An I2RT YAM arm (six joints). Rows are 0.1 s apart.
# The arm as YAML. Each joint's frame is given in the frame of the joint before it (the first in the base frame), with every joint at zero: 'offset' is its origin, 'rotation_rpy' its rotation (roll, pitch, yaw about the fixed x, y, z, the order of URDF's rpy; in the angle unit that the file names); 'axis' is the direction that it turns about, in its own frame. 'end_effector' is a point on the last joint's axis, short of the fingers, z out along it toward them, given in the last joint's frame.
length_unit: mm
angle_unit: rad
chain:
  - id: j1
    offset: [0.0, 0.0, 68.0]
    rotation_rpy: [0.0, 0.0, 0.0]
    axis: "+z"
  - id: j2
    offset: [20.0, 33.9, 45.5]
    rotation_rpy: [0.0, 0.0, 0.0]
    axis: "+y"
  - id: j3
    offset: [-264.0, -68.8, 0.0]
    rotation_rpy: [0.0, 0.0, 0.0]
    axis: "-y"
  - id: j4
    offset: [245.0, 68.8, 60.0]
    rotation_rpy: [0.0, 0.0, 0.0]
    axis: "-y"
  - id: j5
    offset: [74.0, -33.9, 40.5]
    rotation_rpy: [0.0, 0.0, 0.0]
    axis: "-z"
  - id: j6
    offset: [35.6, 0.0, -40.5]
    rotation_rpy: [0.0, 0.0, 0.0]
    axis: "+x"
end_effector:
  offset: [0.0, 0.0, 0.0]
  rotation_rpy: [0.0, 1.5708, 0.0]
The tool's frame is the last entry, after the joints.
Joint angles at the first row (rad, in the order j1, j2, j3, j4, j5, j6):
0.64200, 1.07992, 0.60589, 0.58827, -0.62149, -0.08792
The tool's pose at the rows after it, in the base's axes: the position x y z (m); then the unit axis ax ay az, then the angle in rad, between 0 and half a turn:
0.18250, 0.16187, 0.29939, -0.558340, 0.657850, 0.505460, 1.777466
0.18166, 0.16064, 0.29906, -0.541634, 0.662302, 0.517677, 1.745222
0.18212, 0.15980, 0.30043, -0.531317, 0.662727, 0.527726, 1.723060
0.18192, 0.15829, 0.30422, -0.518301, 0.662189, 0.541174, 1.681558
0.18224, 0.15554, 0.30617, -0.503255, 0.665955, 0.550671, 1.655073
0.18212, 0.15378, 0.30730, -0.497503, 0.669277, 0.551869, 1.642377
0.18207, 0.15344, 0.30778, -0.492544, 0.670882, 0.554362, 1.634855
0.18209, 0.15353, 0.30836, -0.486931, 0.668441, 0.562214, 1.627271
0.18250, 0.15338, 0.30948, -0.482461, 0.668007, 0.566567, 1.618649
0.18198, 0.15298, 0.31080, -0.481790, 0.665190, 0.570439, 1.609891
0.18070, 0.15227, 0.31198, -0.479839, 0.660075, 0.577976, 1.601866
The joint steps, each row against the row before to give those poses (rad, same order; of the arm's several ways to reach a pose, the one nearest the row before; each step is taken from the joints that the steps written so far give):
-0.00080, 0.00125, -0.00530, 0.01846, 0.00595, 0.01400
0.00121, 0.00012, -0.02011, 0.06443, 0.02647, 0.03644
-0.00252, 0.00390, -0.00637, 0.04312, 0.01144, 0.02502
-0.00170, 0.00084, -0.00616, 0.05918, 0.02272, 0.02892
-0.00786, -0.00230, -0.00729, 0.03841, 0.01710, 0.02723
-0.00448, -0.00532, -0.00258, 0.00800, 0.00933, 0.00671
0.00004, -0.00001, -0.00166, 0.01003, 0.00828, 0.00691
0.00077, 0.00455, -0.00241, 0.02378, 0.00399, 0.01444
-0.00082, 0.00307, 0.00093, 0.01450, 0.00537, 0.00871
0.00012, -0.00132, -0.00034, 0.01150, 0.00155, 0.00400
0.00069, -0.00317, -0.00382, 0.01827, -0.00037, 0.01009

